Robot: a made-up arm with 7 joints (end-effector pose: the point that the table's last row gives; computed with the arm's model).
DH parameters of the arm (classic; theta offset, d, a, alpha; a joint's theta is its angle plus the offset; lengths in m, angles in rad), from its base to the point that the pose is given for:
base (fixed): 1.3 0 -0.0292 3.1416
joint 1: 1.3 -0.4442 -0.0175 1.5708
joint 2: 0 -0.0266 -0.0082 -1.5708
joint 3: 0 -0.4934 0.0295 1.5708
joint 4: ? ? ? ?
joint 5: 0 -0.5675 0.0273 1.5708
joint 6: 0 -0.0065 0.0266 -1.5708
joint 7: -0.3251 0 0.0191 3.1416
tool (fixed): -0.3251 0.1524 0 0
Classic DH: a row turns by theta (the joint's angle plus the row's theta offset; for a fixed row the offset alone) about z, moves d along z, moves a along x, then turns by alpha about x.
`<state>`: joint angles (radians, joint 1 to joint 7).
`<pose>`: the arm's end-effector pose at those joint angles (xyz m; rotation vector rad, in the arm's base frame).
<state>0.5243 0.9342 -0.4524 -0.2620 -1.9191 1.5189 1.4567</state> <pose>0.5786 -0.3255 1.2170 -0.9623 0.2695 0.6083</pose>
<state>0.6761 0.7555 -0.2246 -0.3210 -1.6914 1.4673 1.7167</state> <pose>0.4659 -0.2940 1.3168 -1.1965 0.4421 -0.1505</pose>
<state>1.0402 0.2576 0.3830 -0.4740 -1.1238 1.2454 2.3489</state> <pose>0.1897 -0.0703 1.5039 -1.5782 0.5907 -2.3223</pose>
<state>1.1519 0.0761 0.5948 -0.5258 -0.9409 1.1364 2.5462</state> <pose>0.1199 0.0808 1.5293 1.2150 -0.4032 2.4356</pose>
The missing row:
joint 4: 0 -0.0292 -0.0156 -1.5708
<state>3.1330 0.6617 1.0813 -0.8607 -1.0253 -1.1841 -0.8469</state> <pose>-0.2417 -0.4098 1.3392 -0.6960 0.9192 -1.4811</pose>
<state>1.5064 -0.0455 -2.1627 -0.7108 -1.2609 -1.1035 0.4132</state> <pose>-0.3157 -0.3184 1.4420 1.0282 -1.1837 1.6094</pose>
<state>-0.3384 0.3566 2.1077 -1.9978 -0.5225 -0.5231 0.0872</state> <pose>0.1043 0.5657 0.5099 -2.1374 -1.1046 0.1106</pose>
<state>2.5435 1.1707 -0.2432 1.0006 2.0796 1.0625 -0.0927</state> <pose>-0.8980 -0.5213 0.3322 -0.9816 -1.3904 0.6602</pose>
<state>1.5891 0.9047 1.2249 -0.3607 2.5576 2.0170 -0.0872</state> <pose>0.1639 -0.5797 1.1442 -0.3808 1.6336 1.5248</pose>
